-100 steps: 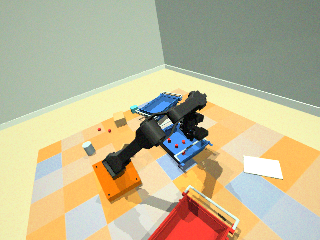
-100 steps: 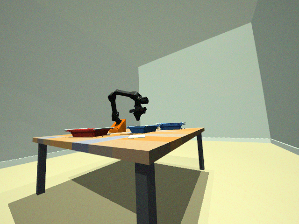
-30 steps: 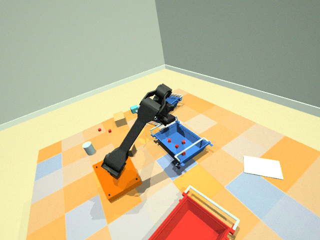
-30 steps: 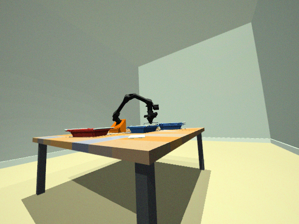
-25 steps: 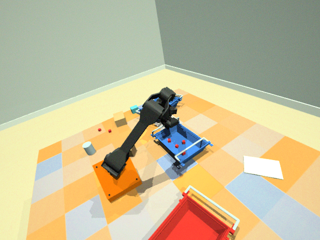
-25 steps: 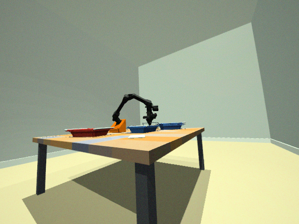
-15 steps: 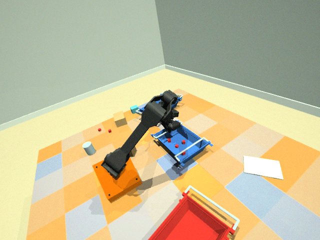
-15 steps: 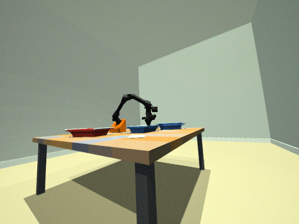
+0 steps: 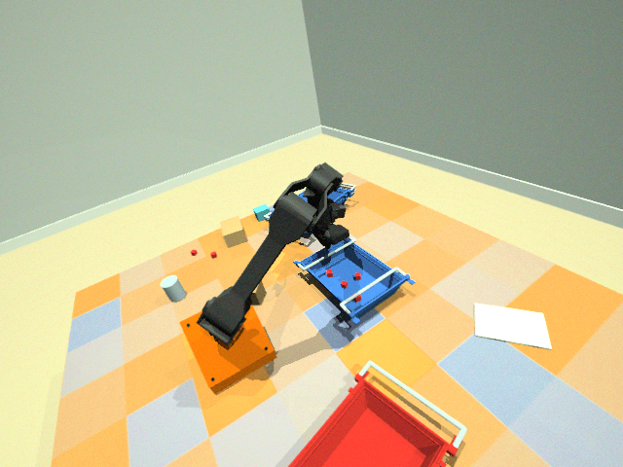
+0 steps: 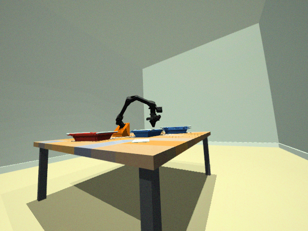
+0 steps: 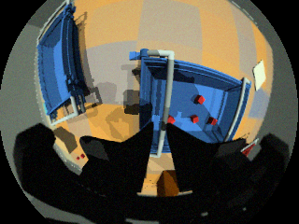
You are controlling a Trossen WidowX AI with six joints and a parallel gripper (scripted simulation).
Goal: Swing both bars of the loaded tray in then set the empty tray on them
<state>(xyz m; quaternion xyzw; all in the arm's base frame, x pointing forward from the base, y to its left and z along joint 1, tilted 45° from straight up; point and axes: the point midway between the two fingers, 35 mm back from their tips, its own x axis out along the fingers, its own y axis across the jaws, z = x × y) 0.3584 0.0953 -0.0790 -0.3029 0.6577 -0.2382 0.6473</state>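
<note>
Now: the red tray 52 cm to the right of my gripper tip, 25 cm behind it and 4 cm below it. From my gripper tip the other things lie so: tan block (41 cm to the left, 21 cm behind, 6 cm below); then small open box (26 cm behind, 7 cm below, 3 cm to the left); then cyan cube (48 cm to the left, 6 cm below, 6 cm behind).
</note>
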